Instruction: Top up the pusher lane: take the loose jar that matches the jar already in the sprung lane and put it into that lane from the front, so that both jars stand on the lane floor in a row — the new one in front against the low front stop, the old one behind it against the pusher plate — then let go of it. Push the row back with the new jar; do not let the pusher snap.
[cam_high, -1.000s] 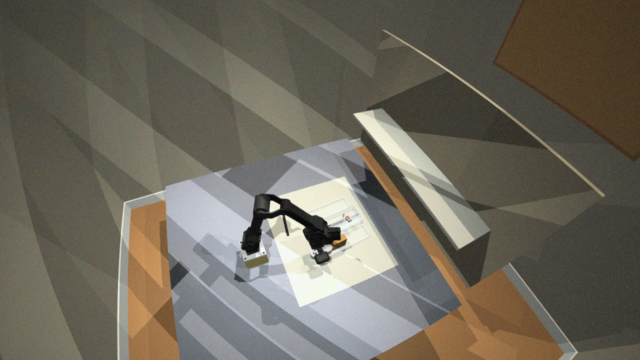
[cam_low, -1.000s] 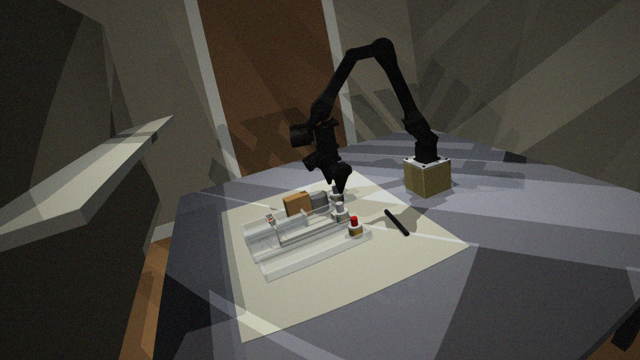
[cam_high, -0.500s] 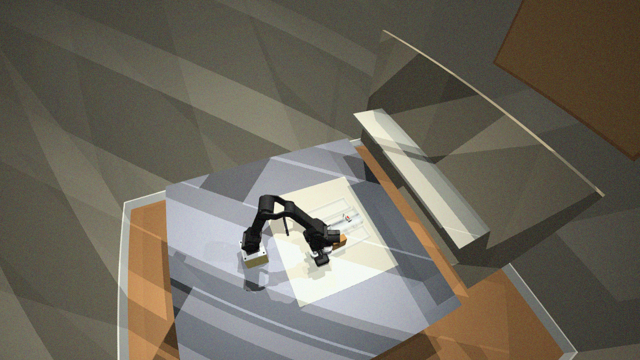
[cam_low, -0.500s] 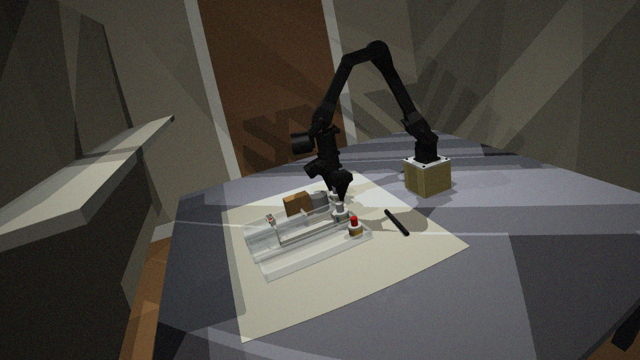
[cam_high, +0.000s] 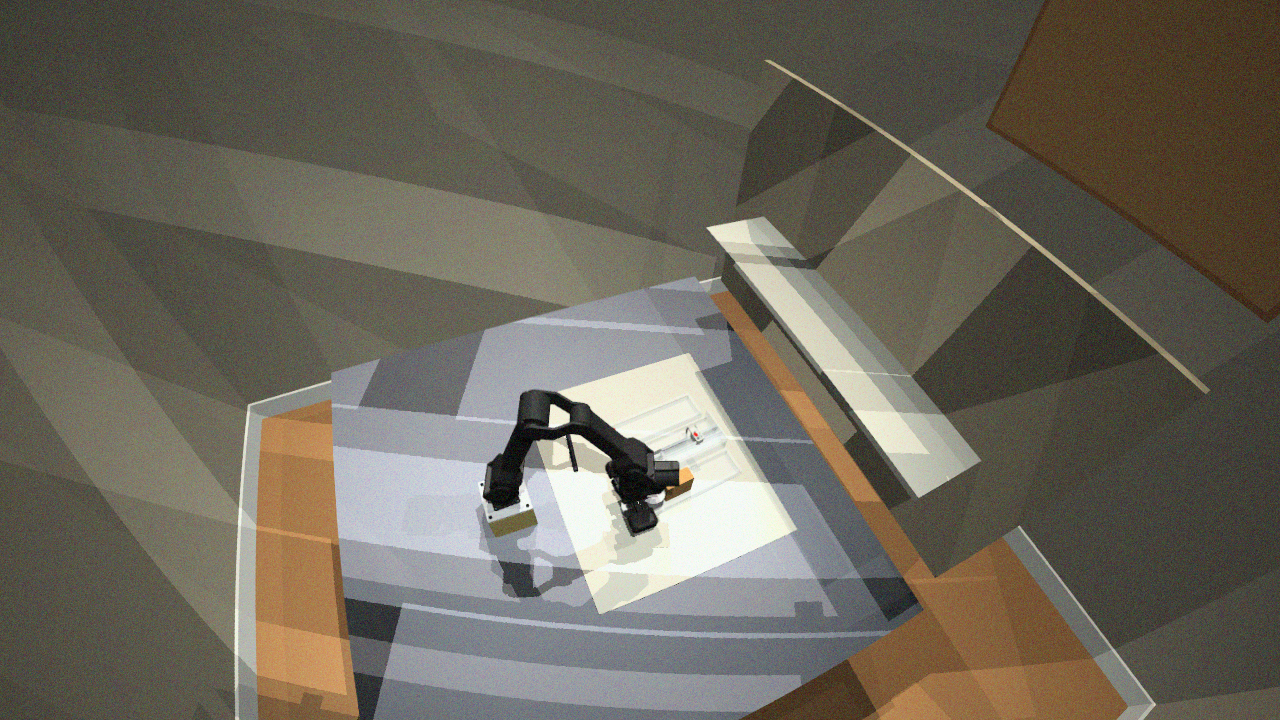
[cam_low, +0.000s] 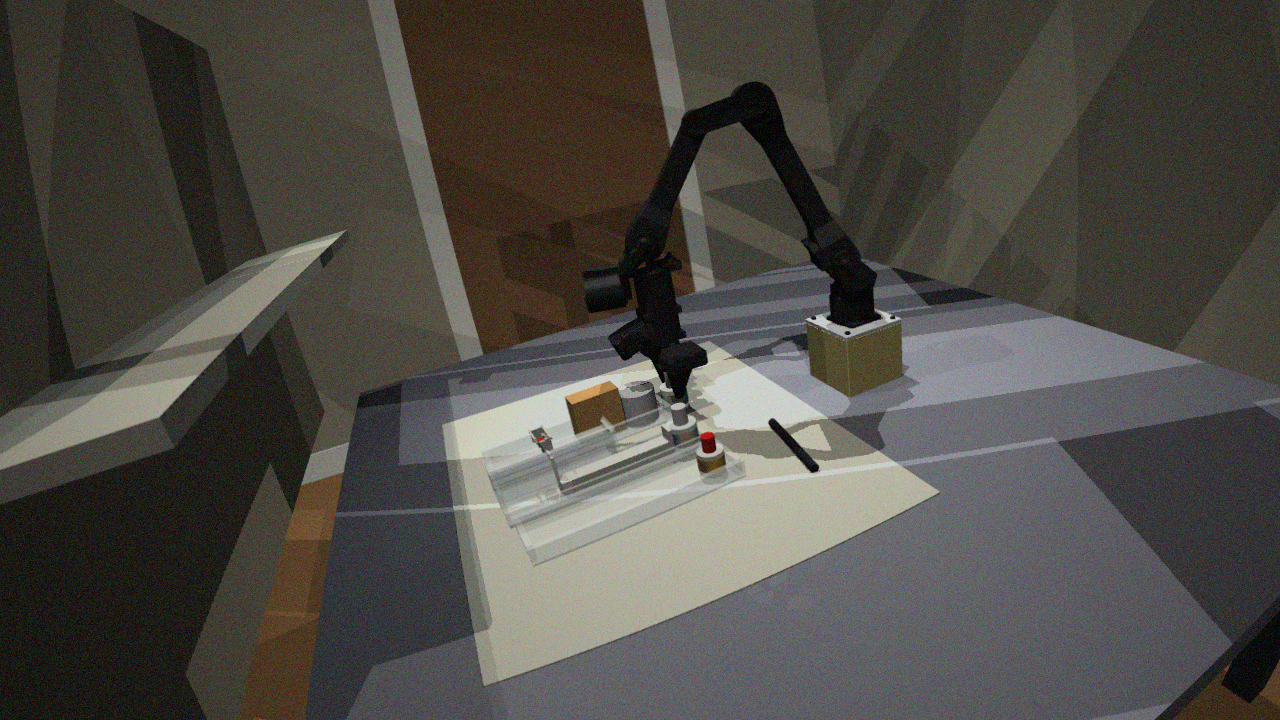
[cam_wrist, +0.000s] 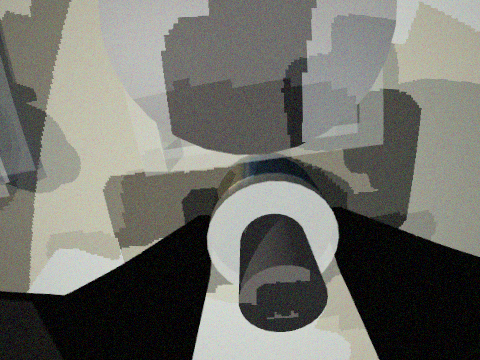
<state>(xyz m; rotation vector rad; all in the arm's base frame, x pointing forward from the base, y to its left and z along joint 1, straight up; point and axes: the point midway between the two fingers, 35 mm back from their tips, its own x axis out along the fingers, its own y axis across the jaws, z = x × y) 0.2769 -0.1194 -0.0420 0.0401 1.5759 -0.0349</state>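
Right now the wide grey cylinder is 60 mm ahead of my gripper tip and 10 mm above it. The rest, counted from my gripper tip: brown box (130 mm ahead, 20 mm above); cream mat (110 mm ahead, 100 mm to the left, 20 mm below); pusher plate (160 mm ahead, 100 mm to the left, 30 mm above).
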